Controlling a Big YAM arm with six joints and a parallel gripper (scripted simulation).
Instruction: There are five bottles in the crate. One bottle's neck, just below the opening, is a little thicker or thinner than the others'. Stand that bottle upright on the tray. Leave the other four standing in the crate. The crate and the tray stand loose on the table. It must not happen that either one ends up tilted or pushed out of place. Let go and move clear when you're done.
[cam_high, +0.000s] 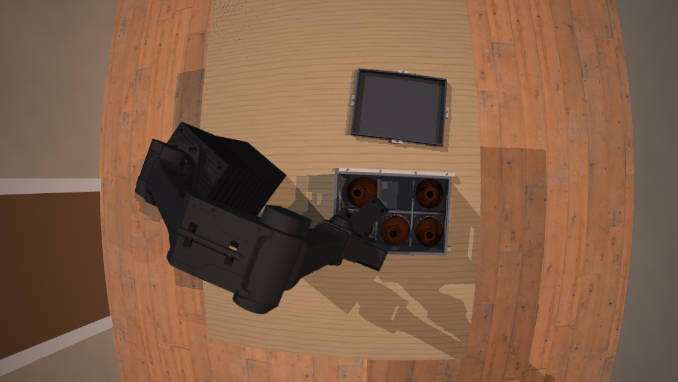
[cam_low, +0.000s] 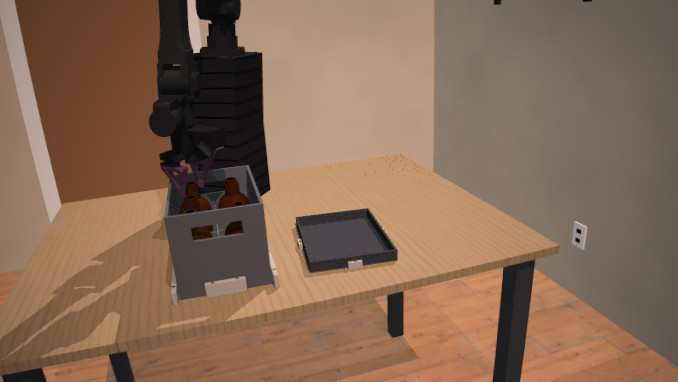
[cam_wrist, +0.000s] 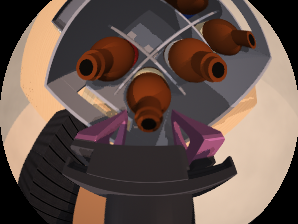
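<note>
My gripper is now 9 cm short of the grey crate, 7 cm above it and 5 cm to the right of it. The rest, counted from my hand: dark tray: 33 cm to the left, 14 cm below, 6 cm ahead.
</note>
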